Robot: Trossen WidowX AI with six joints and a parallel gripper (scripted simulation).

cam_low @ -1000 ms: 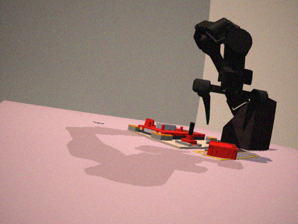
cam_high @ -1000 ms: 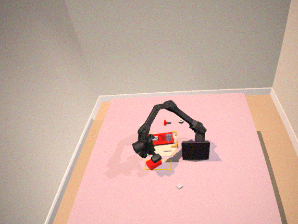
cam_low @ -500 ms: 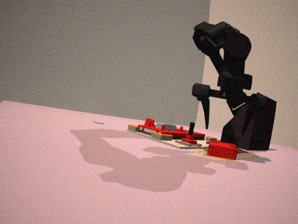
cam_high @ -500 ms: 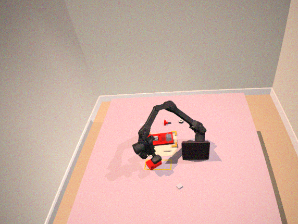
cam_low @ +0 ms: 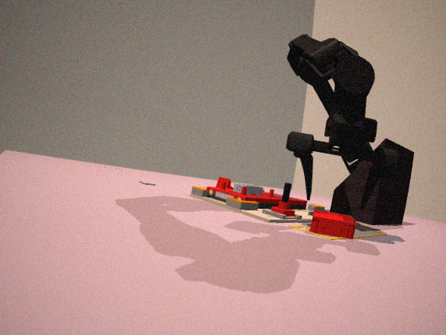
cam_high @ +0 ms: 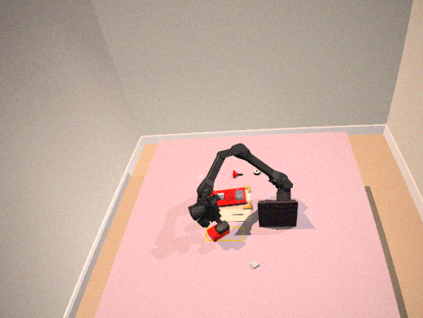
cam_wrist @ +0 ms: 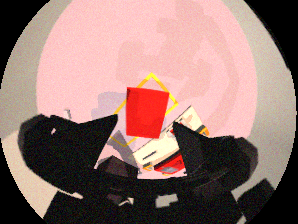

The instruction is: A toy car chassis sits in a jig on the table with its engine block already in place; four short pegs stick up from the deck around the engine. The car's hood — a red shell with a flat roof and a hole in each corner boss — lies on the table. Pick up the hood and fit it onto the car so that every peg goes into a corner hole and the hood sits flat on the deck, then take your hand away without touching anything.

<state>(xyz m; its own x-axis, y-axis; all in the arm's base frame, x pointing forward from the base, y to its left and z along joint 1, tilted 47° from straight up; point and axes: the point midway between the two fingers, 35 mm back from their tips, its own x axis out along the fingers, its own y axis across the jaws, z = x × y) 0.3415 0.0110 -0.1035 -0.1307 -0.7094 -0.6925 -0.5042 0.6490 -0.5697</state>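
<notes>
Right now my gripper tip is 30 mm above the red hood. Round my gripper tip: grey engine block (20 mm behind, 210 mm to the right, 20 mm below); jig (50 mm behind, 190 mm to the right, 30 mm below).
</notes>
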